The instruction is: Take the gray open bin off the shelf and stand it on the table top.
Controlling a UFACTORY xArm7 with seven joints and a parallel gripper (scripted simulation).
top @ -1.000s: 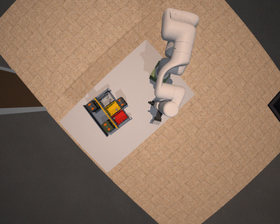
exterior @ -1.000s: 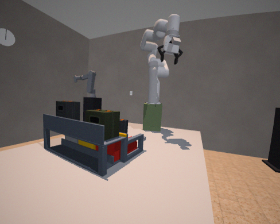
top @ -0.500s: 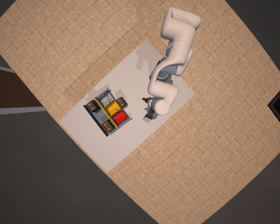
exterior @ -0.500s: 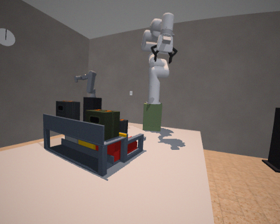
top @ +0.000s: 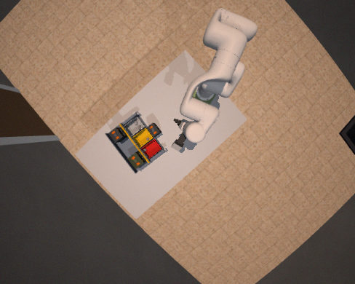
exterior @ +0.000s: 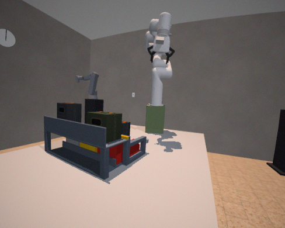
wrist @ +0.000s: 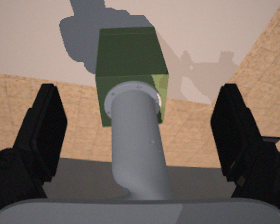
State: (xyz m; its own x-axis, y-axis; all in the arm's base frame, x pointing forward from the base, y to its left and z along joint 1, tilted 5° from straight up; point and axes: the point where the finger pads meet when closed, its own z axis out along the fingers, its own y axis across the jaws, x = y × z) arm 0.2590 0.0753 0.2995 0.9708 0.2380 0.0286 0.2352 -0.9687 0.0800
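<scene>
My gripper is now 46 cm above the gray open bin, 29 cm to the left of it and 29 cm short of it. Also, from my hand: red bin (46 cm below, 32 cm ahead, 7 cm to the right); then yellow bin (46 cm below, 30 cm ahead, 18 cm to the right).
</scene>
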